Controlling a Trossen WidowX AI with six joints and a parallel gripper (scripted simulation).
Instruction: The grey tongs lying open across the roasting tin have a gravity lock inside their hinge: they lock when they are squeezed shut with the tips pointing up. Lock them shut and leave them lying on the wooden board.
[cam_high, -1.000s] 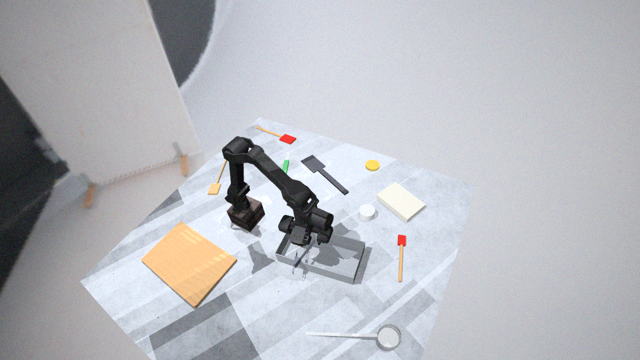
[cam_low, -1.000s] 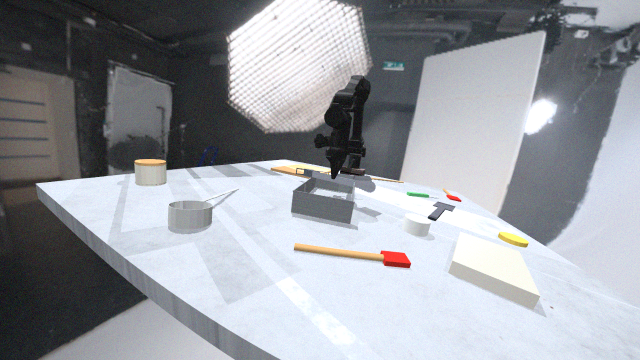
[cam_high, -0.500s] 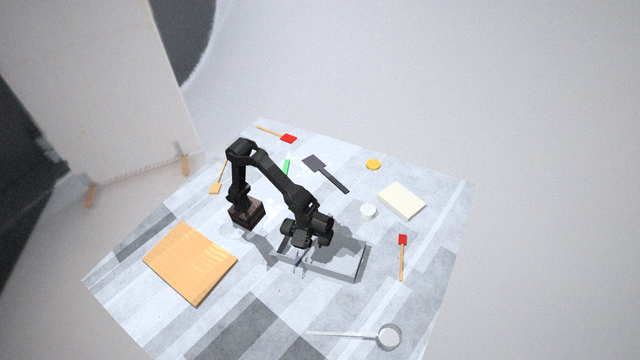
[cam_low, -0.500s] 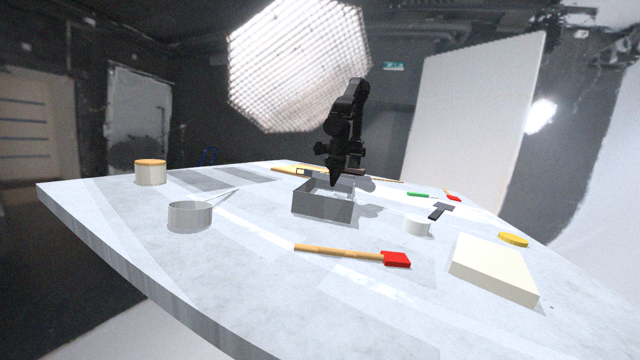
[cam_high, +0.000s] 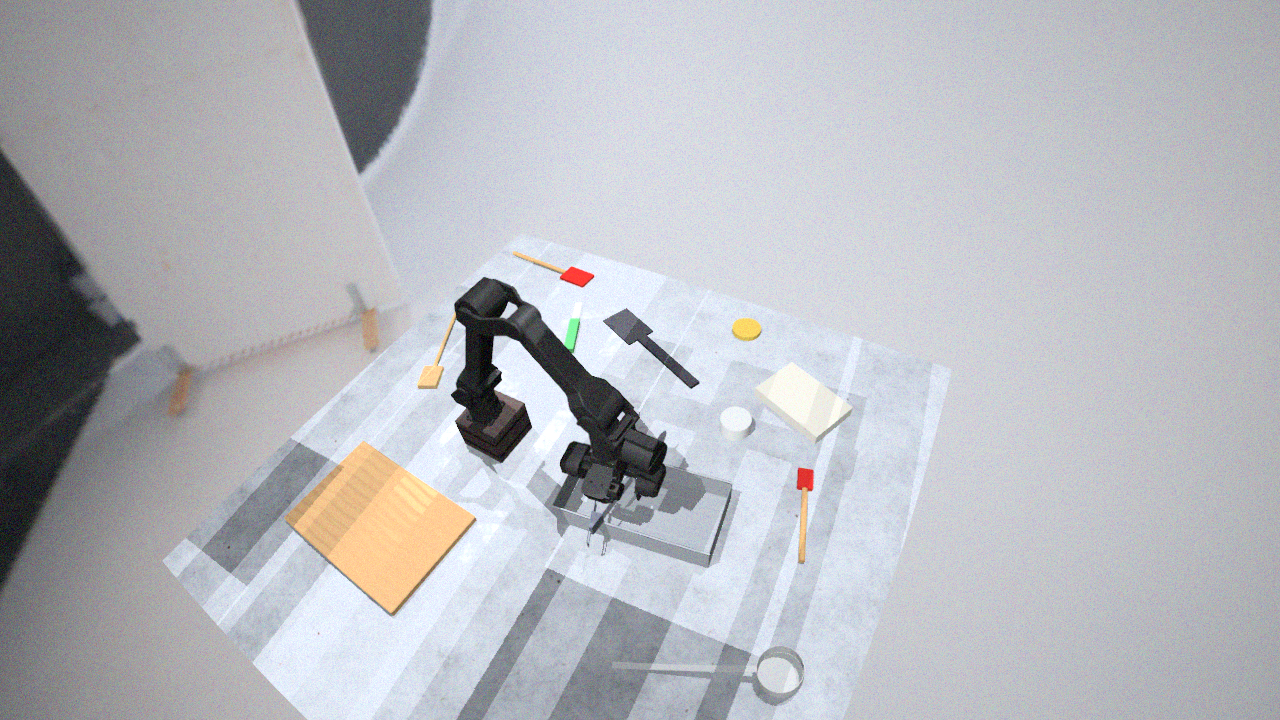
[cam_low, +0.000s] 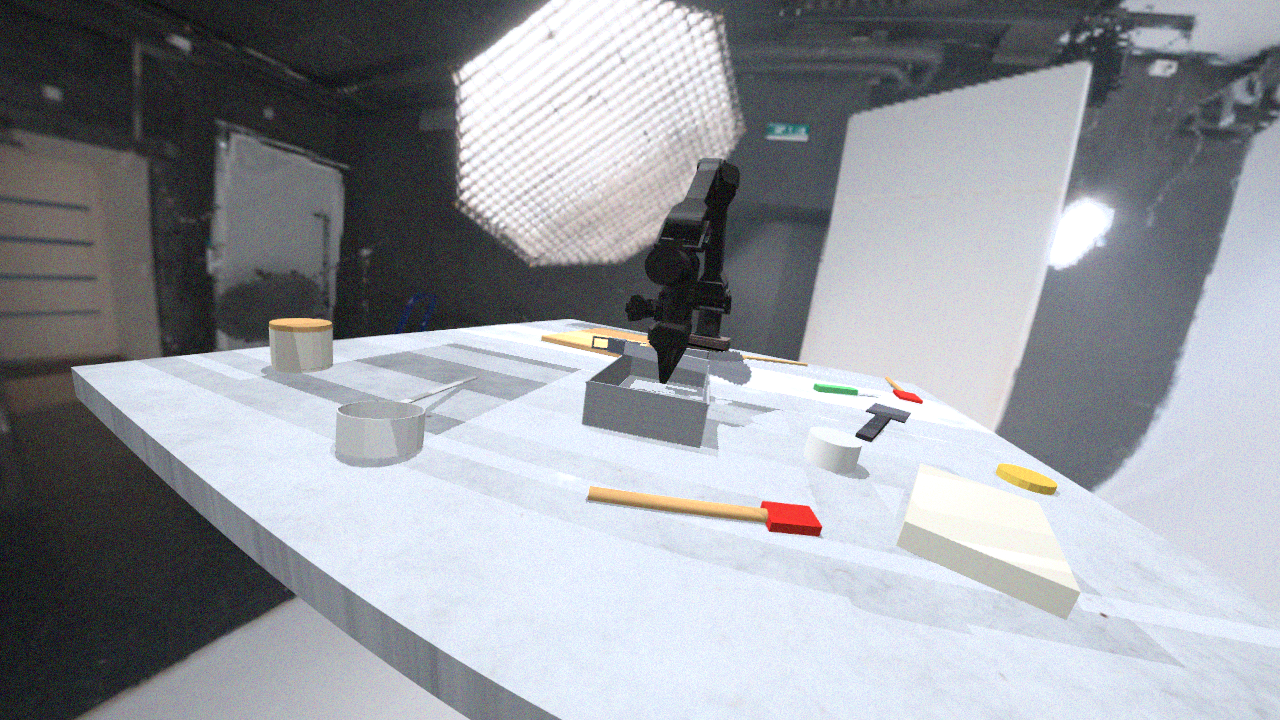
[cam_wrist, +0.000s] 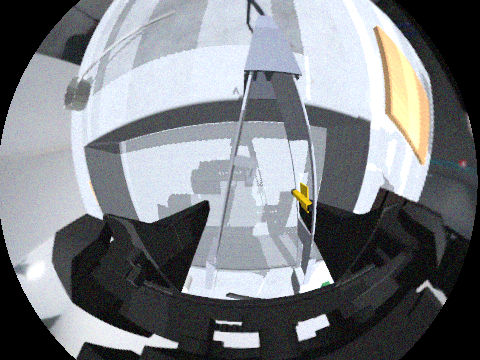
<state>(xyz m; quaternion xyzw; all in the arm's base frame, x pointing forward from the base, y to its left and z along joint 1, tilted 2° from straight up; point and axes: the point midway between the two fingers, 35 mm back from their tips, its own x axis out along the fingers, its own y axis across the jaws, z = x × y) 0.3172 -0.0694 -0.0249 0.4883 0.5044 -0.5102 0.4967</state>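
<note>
The roasting tin lies 6 cm ahead of my gripper tip and 1 cm to the right of it. Round my gripper tip: white cylinder: 17 cm ahead, 24 cm to the left, 1 cm below; cream block: 30 cm ahead, 34 cm to the left, 2 cm below; black spatula: 9 cm behind, 43 cm to the left, 3 cm below.
</note>
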